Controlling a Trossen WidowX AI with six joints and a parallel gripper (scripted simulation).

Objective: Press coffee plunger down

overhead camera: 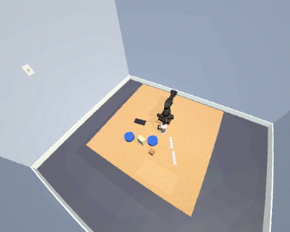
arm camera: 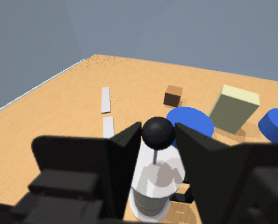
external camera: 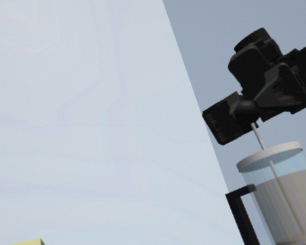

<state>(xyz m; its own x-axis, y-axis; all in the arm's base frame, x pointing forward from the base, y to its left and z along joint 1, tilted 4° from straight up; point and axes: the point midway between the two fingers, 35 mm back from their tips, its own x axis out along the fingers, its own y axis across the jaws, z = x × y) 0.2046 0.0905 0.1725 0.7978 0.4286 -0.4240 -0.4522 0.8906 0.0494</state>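
Right now my gripper tip is 10 mm past the coffee press, 20 mm to the left of it and 100 mm above it. The rest, counted from my gripper tip: brown cube (280 mm ahead, 50 mm to the left, 170 mm below).
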